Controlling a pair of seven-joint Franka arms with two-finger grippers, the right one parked.
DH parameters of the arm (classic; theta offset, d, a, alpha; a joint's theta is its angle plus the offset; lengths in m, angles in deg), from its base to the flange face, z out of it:
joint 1: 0 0.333 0 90
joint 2: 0 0 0 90
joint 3: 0 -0.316 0.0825 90
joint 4: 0 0 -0.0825 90
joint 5: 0 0.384 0 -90
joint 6: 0 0 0.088 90
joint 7: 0 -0.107 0 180
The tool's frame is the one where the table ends.
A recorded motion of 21 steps. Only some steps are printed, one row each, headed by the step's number.
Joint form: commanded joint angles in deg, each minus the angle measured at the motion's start. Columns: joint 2, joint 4, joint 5, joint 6, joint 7, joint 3, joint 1.
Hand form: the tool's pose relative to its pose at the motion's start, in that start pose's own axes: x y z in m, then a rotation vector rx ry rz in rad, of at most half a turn. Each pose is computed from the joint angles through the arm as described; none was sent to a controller.
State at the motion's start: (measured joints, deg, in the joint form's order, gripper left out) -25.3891 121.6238 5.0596 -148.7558 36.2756 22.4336 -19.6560
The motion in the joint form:
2: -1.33 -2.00 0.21 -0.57 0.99 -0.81 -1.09
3: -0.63 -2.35 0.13 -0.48 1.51 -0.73 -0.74
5: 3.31 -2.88 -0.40 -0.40 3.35 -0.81 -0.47
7: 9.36 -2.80 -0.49 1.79 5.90 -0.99 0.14
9: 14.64 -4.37 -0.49 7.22 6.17 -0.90 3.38
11: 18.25 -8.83 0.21 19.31 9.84 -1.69 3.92
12: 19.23 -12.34 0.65 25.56 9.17 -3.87 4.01
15: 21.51 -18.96 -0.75 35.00 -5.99 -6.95 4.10
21: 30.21 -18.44 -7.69 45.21 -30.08 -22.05 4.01
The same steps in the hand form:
2: 0.0083 0.0074 0.0008 -0.0119 0.0166 -0.0125
3: 0.0131 0.0073 -0.0084 -0.0183 0.0323 -0.0262
5: 0.0232 0.0121 -0.0503 -0.0436 0.1025 -0.0627
7: 0.0273 0.0113 -0.1058 -0.0485 0.1733 -0.1081
9: 0.0422 -0.0114 -0.1636 -0.0252 0.2182 -0.1599
11: 0.0451 -0.0205 -0.2143 0.0499 0.1866 -0.2461
12: 0.0563 -0.0388 -0.2442 0.0903 0.1759 -0.2766
15: 0.0654 -0.0611 -0.3097 0.1215 0.1558 -0.0891
21: 0.0527 -0.1968 -0.3915 0.0777 0.0931 0.0327

